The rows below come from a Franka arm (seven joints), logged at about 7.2 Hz.
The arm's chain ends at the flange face. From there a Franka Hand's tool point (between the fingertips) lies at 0.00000 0.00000 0.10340 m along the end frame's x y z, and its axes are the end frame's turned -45 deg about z.
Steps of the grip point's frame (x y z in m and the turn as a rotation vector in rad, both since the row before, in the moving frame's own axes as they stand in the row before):
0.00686, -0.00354, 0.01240, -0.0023, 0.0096, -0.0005
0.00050, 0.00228, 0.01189, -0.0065, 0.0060, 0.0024
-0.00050, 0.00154, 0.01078, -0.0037, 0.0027, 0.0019
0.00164, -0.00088, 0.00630, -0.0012, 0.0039, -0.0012
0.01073, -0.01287, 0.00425, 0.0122, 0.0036, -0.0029
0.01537, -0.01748, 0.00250, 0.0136, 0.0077, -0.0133
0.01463, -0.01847, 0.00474, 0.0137, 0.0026, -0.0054
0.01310, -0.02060, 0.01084, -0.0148, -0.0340, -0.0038
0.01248, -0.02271, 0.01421, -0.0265, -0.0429, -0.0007
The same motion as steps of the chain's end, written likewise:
0.00148, -0.00682, 0.01241, 0.0052, 0.0084, -0.0005
0.00105, 0.00122, 0.01189, -0.0004, 0.0088, 0.0024
0.00027, 0.00137, 0.01078, -0.0007, 0.0045, 0.0019
0.00016, -0.00158, 0.00630, 0.0019, 0.0036, -0.0012
-0.00088, -0.01553, 0.00426, 0.0112, -0.0061, -0.0029
-0.00105, -0.02167, 0.00251, 0.0151, -0.0042, -0.0133
-0.00190, -0.02222, 0.00475, 0.0115, -0.0078, -0.0054
-0.00391, -0.02740, 0.01091, -0.0345, -0.0136, -0.0038
-0.00604, -0.02996, 0.01434, -0.0491, -0.0116, -0.0007

